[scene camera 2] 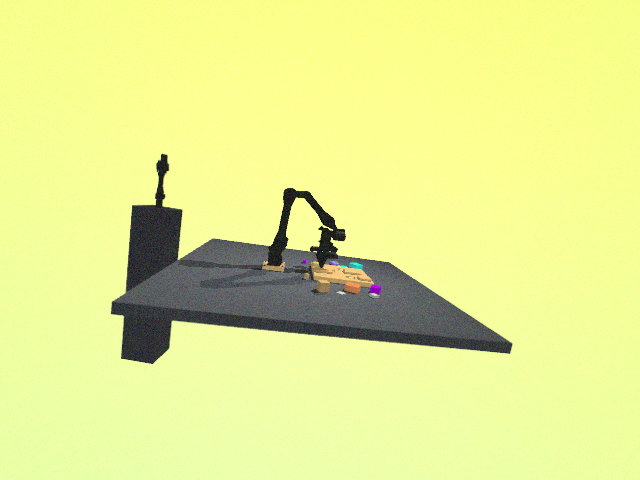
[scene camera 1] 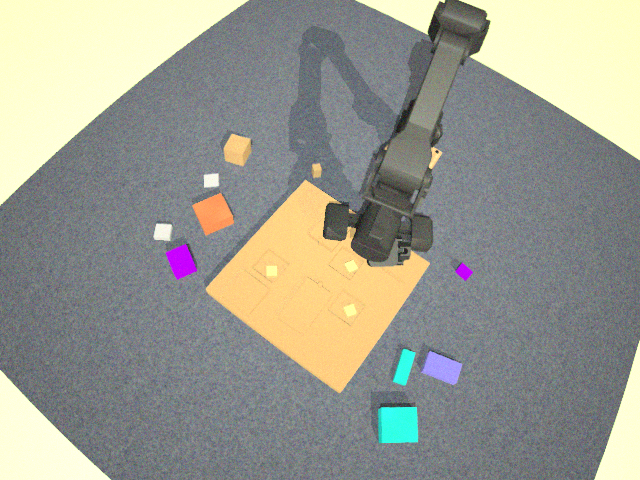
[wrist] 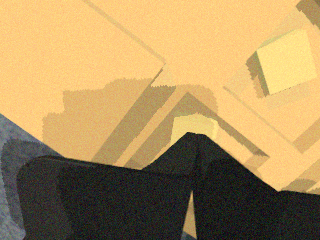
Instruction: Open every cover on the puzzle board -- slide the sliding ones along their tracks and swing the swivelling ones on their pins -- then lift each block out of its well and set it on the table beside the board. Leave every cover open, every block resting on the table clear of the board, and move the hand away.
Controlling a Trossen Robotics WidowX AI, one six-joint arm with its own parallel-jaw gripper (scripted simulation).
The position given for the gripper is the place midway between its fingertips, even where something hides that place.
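Observation:
An orange block (scene camera 1: 213, 214) and a cyan cube (scene camera 1: 395, 425) are part of the scene. In the wrist view the orange block is out of frame, and in the wrist view the cyan cube is out of frame. A tan puzzle board (scene camera 1: 332, 349) is visible too, both in scene camera 2 (scene camera 2: 338, 276) and in the wrist view (wrist: 210, 69). The gripper (scene camera 1: 369, 248), which also appears in the wrist view (wrist: 193, 142), is shut and holds nothing.

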